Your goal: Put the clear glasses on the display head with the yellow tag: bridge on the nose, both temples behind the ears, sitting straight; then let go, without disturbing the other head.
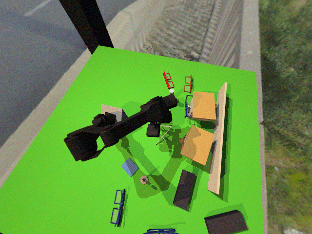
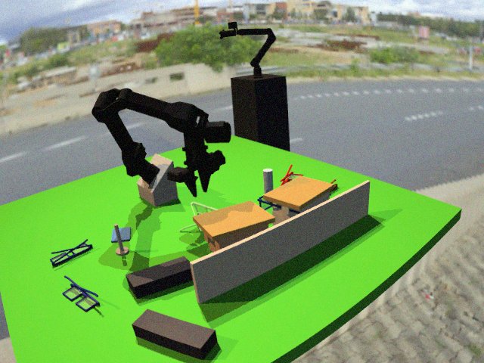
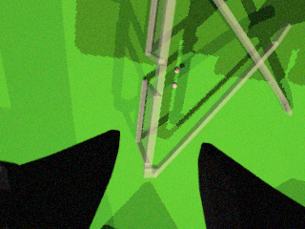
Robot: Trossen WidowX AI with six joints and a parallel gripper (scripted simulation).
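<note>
Now: gripper tip 3 cm short of the post, 29 cm to the left of it and 5 cm above it. Also, from my gripper tip: blue tile: 7 cm behind, 25 cm to the right, 8 cm below; then brown display head: 21 cm ahead, 4 cm to the right, 2 cm below; then beige wall: 34 cm ahead, 7 cm to the left, 2 cm below.
</note>
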